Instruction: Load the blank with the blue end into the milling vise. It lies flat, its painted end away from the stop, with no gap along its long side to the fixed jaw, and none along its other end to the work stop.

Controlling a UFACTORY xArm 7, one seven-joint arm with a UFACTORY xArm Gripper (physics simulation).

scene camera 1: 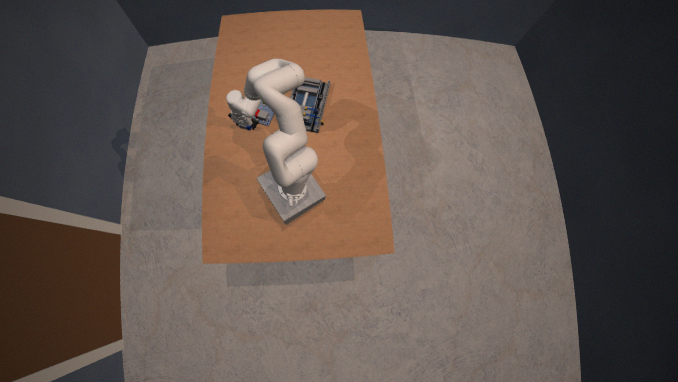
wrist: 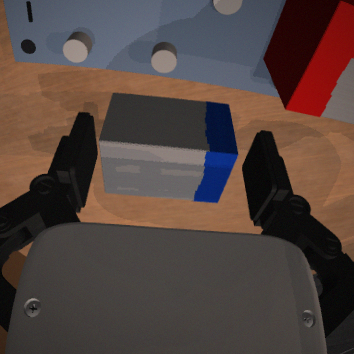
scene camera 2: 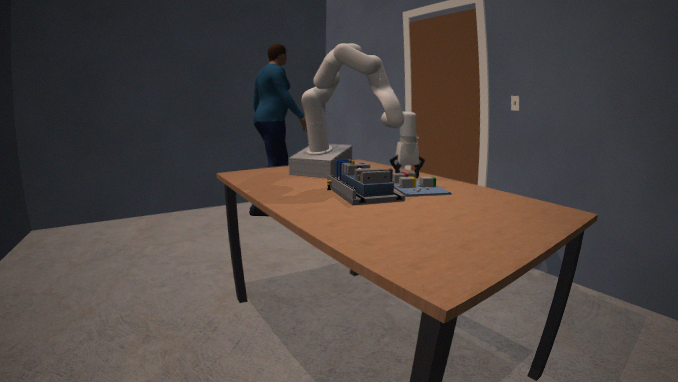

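Note:
The blank with the blue end point(wrist: 155, 145) lies on the table in the wrist view, grey for most of its length, its blue end to the right. Its blue end point(scene camera 1: 249, 128) shows at the gripper in scene camera 1. My gripper point(wrist: 173, 139) point(scene camera 2: 408, 172) is open and empty. One finger stands off the grey end and the other off the blue end, with a gap at each; the fingers' exact height against the blank is hard to tell. The milling vise point(scene camera 1: 311, 87) point(scene camera 2: 375, 188) stands on the table, with a blue body and grey jaws; the arm partly covers it in scene camera 1.
A blue-grey tray with pegs point(wrist: 120, 20) point(scene camera 2: 435, 191) is beside the blank. It bears a red-ended block point(wrist: 320, 60) point(scene camera 1: 262, 115), a yellow-ended block point(scene camera 2: 407, 182) and a green-ended block point(scene camera 2: 428, 182). A person point(scene camera 2: 271, 95) stands behind the table point(scene camera 2: 450, 235).

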